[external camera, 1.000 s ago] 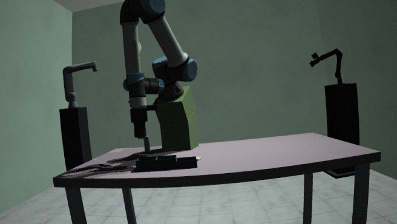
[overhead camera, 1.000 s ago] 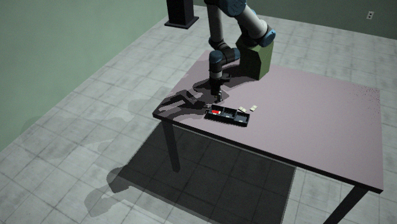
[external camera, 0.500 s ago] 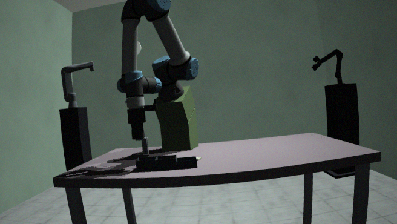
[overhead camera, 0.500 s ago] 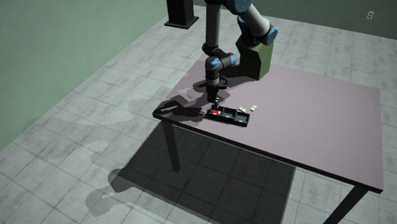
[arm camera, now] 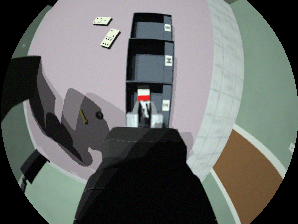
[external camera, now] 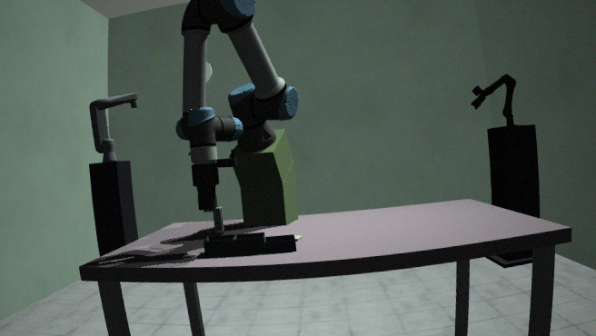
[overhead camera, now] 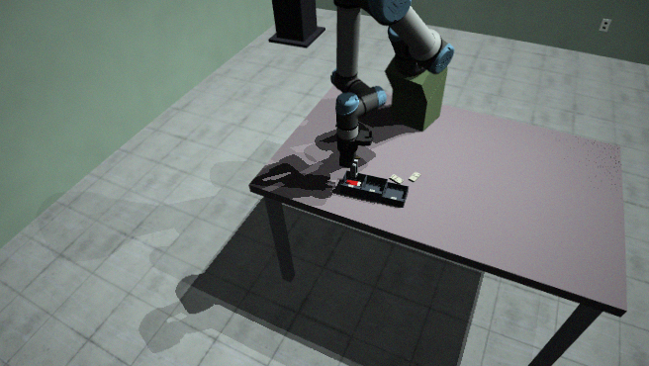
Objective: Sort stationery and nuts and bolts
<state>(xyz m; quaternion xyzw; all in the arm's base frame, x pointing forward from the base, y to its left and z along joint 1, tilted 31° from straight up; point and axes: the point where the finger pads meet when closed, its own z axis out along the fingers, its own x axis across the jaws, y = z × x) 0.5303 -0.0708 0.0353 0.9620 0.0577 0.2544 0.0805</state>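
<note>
My gripper is now 10 mm to the right of the red item and 70 mm above it. From my hand the other things lie so: yellow thing: 160 mm behind, 60 mm to the right, 80 mm below; small grey object: 10 mm below.
</note>
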